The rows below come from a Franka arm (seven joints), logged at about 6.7 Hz.
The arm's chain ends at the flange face. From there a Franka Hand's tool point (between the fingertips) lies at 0.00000 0.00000 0.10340 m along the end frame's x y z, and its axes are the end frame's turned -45 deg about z.
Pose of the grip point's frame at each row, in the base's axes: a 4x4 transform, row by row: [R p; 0 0 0 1], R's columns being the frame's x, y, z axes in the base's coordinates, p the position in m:
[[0.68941 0.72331 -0.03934 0.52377], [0.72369 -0.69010 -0.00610 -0.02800], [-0.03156 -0.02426 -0.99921 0.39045], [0 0 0 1]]
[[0.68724 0.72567 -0.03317 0.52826], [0.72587 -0.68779 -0.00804 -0.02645], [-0.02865 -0.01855 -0.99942 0.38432], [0 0 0 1]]
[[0.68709 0.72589 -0.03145 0.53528], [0.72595 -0.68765 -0.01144 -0.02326], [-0.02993 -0.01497 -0.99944 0.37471], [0 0 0 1]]
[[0.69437 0.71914 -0.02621 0.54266], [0.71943 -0.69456 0.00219 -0.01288], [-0.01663 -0.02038 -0.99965 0.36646], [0 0 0 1]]
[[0.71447 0.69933 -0.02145 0.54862], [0.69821 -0.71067 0.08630 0.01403], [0.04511 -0.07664 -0.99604 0.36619], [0 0 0 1]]
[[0.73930 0.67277 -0.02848 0.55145], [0.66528 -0.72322 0.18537 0.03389], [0.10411 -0.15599 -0.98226 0.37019], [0 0 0 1]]
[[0.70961 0.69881 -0.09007 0.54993], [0.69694 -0.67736 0.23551 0.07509], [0.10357 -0.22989 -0.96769 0.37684], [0 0 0 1]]
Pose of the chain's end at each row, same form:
[[0.99894 0.02397 -0.03934 0.52784], [0.02375 -0.99970 -0.00610 -0.02737], [-0.03947 0.00516 -0.99921 0.49377], [0 0 0 1]]
[[0.99908 0.02717 -0.03317 0.53169], [0.02693 -0.99961 -0.00804 -0.02562], [-0.03338 0.00714 -0.99942 0.48766], [0 0 0 1]]
[[0.99913 0.02744 -0.03145 0.53853], [0.02708 -0.99957 -0.01144 -0.02208], [-0.03175 0.01058 -0.99944 0.47805], [0 0 0 1]]
[[0.99950 0.01752 -0.02621 0.54537], [0.01759 -0.99984 0.00219 -0.01311], [-0.02617 -0.00265 -0.99965 0.46982], [0 0 0 1]]
[[0.99971 -0.01071 -0.02145 0.55084], [-0.00881 -0.99623 0.08630 0.00511], [-0.02230 -0.08609 -0.99604 0.46918], [0 0 0 1]]
[[0.99848 -0.04704 -0.02848 0.55439], [-0.04097 -0.98182 0.18537 0.01472], [-0.03668 -0.18392 -0.98226 0.47176], [0 0 0 1]]
[[0.99590 -0.00764 -0.09007 0.55924], [0.01385 -0.97178 0.23551 0.05074], [-0.08932 -0.23579 -0.96769 0.47690], [0 0 0 1]]

